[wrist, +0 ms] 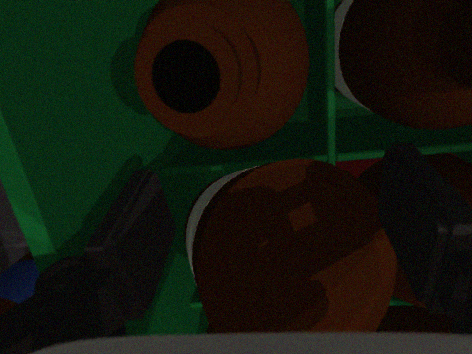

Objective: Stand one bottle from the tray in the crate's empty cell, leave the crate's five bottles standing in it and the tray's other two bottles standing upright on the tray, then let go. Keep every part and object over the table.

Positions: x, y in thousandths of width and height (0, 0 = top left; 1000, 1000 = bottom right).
Note:
In view: a brown bottle (628, 694) and a brown bottle (474, 233).

